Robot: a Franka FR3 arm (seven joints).
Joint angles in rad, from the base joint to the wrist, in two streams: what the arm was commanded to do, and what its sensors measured. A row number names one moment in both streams.
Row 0, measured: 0.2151 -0.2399 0.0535 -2.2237 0.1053 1.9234 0.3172
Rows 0 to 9, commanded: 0.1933 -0.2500 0.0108 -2.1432 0.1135 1.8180 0.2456; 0.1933 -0.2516 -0.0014 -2.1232 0.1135 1.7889 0.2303; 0.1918 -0.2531 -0.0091 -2.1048 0.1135 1.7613 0.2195; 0.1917 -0.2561 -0.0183 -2.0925 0.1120 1.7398 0.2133; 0.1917 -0.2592 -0.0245 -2.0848 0.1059 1.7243 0.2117; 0.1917 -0.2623 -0.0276 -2.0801 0.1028 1.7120 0.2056; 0.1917 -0.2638 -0.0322 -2.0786 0.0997 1.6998 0.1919; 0.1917 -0.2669 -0.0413 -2.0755 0.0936 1.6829 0.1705; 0.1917 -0.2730 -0.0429 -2.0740 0.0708 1.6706 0.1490; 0.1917 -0.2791 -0.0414 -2.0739 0.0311 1.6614 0.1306
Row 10, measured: 0.2002 -0.2626 -0.0398 -2.0866 0.0922 1.7089 0.1916
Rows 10 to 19, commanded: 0.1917 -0.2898 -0.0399 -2.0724 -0.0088 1.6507 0.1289; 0.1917 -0.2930 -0.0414 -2.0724 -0.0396 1.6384 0.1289; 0.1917 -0.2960 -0.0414 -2.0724 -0.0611 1.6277 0.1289; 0.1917 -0.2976 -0.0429 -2.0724 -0.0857 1.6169 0.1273; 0.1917 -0.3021 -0.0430 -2.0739 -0.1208 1.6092 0.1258; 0.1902 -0.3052 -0.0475 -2.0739 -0.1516 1.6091 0.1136; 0.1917 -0.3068 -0.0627 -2.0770 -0.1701 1.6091 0.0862; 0.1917 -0.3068 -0.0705 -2.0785 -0.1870 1.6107 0.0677; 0.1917 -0.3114 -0.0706 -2.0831 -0.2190 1.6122 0.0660; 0.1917 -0.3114 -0.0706 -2.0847 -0.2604 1.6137 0.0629
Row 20, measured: 0.1995 -0.2951 -0.0668 -2.0806 -0.1750 1.6305 0.0993
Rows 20 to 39, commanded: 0.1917 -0.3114 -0.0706 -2.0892 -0.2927 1.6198 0.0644; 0.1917 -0.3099 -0.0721 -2.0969 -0.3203 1.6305 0.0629; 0.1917 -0.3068 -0.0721 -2.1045 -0.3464 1.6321 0.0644; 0.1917 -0.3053 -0.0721 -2.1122 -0.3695 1.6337 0.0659; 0.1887 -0.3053 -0.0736 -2.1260 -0.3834 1.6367 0.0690; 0.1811 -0.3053 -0.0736 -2.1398 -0.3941 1.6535 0.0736; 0.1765 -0.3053 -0.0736 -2.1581 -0.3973 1.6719 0.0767; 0.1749 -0.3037 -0.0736 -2.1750 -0.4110 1.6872 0.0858; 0.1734 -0.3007 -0.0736 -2.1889 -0.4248 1.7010 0.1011; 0.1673 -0.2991 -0.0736 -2.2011 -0.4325 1.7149 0.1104; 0.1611 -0.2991 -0.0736 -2.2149 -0.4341 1.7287 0.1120; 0.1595 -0.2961 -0.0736 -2.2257 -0.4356 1.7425 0.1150; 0.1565 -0.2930 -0.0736 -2.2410 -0.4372 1.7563 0.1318; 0.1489 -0.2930 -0.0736 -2.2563 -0.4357 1.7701 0.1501; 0.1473 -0.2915 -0.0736 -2.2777 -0.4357 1.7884 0.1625; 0.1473 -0.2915 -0.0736 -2.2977 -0.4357 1.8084 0.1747; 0.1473 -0.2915 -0.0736 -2.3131 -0.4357 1.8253 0.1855; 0.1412 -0.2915 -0.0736 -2.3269 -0.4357 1.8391 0.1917; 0.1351 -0.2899 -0.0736 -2.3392 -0.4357 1.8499 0.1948; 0.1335 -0.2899 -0.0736 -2.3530 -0.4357 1.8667 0.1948
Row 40, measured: 0.1581 -0.2754 -0.0819 -2.2992 -0.4178 1.8111 0.1743
